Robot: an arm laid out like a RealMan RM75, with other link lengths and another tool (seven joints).
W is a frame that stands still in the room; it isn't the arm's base.
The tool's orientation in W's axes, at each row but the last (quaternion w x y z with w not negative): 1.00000 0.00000 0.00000 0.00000; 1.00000 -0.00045 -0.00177 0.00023; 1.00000 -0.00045 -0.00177 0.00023; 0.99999 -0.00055 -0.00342 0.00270; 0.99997 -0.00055 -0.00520 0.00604; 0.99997 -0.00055 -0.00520 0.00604; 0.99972 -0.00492 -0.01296 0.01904; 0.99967 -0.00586 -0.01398 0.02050; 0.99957 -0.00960 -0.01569 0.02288; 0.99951 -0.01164 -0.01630 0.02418; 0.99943 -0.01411 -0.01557 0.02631; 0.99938 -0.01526 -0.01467 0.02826; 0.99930 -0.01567 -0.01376 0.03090
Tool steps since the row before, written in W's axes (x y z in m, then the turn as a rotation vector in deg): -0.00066 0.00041 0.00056 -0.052 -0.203 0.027; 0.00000 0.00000 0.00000 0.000 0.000 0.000; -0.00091 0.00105 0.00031 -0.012 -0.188 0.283; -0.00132 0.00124 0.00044 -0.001 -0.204 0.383; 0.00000 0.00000 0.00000 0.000 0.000 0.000; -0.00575 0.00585 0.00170 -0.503 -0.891 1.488; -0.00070 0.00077 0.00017 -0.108 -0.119 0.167; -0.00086 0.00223 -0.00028 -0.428 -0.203 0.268; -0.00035 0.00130 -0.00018 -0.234 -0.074 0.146; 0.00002 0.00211 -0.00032 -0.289 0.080 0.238; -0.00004 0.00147 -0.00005 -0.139 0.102 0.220; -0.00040 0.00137 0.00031 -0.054 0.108 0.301; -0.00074 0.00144 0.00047 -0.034 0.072 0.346
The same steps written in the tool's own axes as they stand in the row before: -0.00066 0.00041 0.00056 -0.052 -0.203 0.027; 0.00000 0.00000 0.00000 0.000 0.000 0.000; -0.00091 0.00105 0.00031 -0.011 -0.188 0.283; -0.00131 0.00125 0.00045 0.001 -0.204 0.383; 0.00000 0.00000 0.00000 0.000 0.000 0.000; -0.00566 0.00592 0.00177 -0.498 -0.887 1.492; -0.00067 0.00079 0.00020 -0.108 -0.117 0.169; -0.00077 0.00227 -0.00023 -0.428 -0.189 0.278; -0.00030 0.00132 -0.00014 -0.233 -0.066 0.152; 0.00011 0.00211 -0.00027 -0.277 0.088 0.249; 0.00004 0.00147 -0.00001 -0.127 0.103 0.227; -0.00031 0.00138 0.00036 -0.039 0.101 0.306; -0.00064 0.00147 0.00053 -0.020 0.063 0.349
